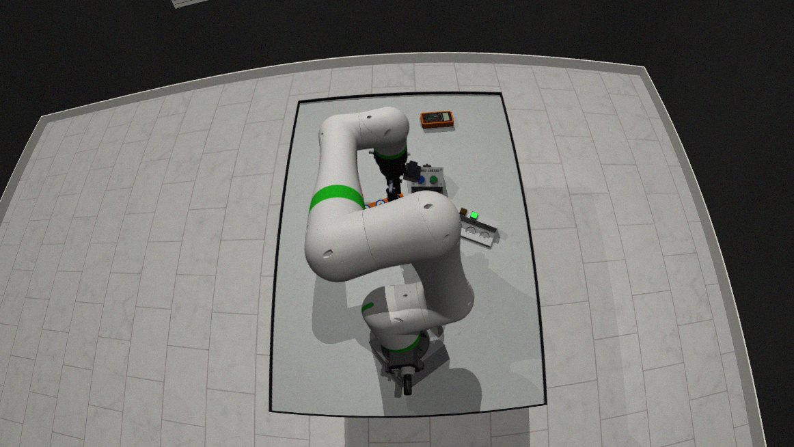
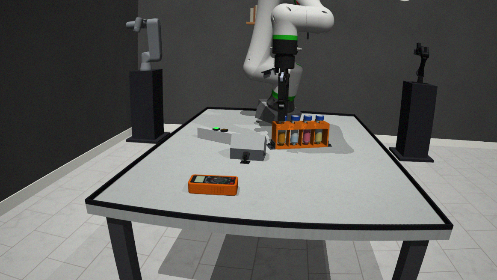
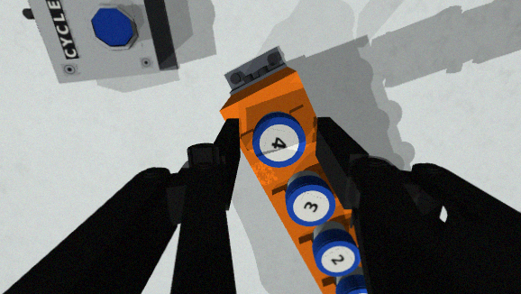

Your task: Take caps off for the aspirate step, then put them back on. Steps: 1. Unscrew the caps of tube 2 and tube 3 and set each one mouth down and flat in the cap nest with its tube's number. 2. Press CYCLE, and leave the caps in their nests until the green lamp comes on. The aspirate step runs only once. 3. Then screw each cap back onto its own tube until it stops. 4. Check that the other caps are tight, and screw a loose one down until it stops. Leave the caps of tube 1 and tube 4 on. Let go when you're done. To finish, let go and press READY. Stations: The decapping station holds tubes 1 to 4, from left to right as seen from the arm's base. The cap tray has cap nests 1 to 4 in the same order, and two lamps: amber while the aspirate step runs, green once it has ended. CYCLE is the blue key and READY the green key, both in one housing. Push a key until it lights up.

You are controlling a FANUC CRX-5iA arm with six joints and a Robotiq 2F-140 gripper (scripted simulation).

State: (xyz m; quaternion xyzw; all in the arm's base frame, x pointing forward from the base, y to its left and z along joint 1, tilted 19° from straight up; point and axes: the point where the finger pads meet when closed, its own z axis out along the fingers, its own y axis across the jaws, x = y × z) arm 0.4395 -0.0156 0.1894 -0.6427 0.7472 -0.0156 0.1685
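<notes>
The cap 4 is 3 cm below my hand. Also, from my hand: cap 3 (5 cm to the left, 3 cm below, 2 cm behind); blue key (11 cm ahead, 9 cm to the right, 7 cm below); cap 2 (10 cm to the left, 3 cm below, 3 cm behind).
</notes>
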